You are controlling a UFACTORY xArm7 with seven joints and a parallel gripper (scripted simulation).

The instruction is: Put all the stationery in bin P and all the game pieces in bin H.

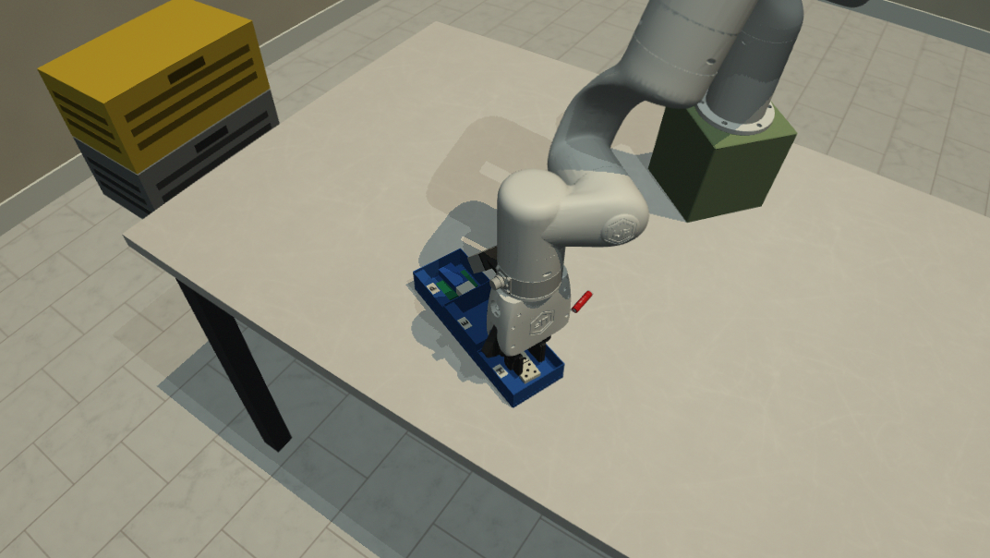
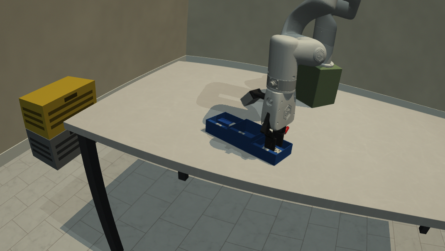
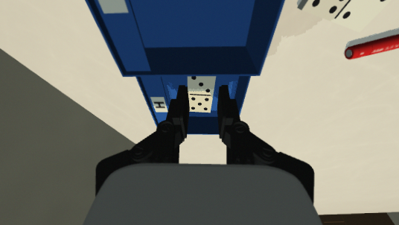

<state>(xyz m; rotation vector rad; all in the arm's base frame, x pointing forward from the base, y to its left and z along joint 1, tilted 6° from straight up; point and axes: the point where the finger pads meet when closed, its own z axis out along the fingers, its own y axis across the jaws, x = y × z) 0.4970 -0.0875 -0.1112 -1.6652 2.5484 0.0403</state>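
My gripper is now 14 cm past the red cylinder, 2 cm to the right of it and 3 cm above it. The rest, counted from my hand: blue-and-white eraser: 7 cm behind, 15 cm to the right, 1 cm below; then blue three-part bin: 3 cm behind, 8 cm to the right, 1 cm below; then green block: 7 cm behind, 15 cm to the right, 3 cm below.
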